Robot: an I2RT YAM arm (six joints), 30 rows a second.
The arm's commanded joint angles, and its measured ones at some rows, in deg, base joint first. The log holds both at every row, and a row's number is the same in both.
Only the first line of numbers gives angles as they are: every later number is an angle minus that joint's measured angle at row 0.
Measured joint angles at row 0:
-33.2, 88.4, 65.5, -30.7, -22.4, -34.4
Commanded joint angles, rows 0 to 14:
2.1, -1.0, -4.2, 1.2, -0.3, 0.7
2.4, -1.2, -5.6, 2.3, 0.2, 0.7
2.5, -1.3, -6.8, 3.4, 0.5, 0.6
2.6, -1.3, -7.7, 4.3, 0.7, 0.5
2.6, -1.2, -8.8, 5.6, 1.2, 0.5
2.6, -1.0, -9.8, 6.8, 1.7, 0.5
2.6, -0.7, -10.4, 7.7, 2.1, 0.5
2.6, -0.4, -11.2, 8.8, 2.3, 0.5
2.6, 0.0, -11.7, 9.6, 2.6, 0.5
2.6, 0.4, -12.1, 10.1, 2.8, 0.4
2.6, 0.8, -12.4, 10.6, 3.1, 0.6
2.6, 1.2, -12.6, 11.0, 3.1, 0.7
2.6, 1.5, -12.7, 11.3, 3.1, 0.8
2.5, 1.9, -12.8, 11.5, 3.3, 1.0
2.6, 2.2, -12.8, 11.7, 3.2, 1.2
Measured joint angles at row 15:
2.2, 1.4, -12.5, 9.4, 2.8, 0.4
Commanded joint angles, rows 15 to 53:
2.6, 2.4, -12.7, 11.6, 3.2, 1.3
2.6, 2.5, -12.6, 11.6, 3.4, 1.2
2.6, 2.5, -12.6, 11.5, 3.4, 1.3
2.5, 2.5, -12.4, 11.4, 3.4, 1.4
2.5, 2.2, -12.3, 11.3, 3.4, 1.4
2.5, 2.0, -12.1, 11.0, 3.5, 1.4
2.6, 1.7, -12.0, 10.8, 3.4, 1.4
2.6, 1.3, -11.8, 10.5, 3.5, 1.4
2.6, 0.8, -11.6, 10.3, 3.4, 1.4
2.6, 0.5, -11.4, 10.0, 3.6, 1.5
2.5, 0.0, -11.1, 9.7, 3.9, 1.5
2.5, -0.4, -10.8, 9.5, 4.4, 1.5
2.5, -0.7, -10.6, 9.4, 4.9, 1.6
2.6, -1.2, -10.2, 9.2, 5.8, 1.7
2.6, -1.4, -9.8, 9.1, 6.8, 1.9
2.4, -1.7, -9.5, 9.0, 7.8, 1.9
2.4, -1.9, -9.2, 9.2, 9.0, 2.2
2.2, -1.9, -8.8, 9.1, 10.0, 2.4
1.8, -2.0, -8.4, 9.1, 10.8, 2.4
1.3, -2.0, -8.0, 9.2, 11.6, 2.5
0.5, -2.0, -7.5, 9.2, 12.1, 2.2
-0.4, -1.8, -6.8, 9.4, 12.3, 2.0
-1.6, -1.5, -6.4, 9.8, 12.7, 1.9
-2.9, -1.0, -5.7, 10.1, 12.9, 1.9
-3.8, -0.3, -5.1, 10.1, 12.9, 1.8
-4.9, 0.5, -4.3, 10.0, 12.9, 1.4
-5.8, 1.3, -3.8, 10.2, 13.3, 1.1
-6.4, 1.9, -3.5, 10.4, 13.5, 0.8
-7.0, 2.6, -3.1, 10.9, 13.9, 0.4
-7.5, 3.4, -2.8, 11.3, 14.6, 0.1
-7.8, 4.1, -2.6, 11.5, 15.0, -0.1
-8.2, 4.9, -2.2, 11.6, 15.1, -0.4
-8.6, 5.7, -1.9, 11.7, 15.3, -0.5
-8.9, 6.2, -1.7, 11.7, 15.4, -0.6
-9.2, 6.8, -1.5, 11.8, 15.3, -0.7
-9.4, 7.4, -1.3, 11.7, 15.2, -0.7
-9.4, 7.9, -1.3, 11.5, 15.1, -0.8
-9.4, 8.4, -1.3, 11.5, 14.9, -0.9
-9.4, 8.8, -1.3, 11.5, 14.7, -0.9
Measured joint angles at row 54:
-8.8, 8.0, -2.7, 11.7, 14.7, -0.2
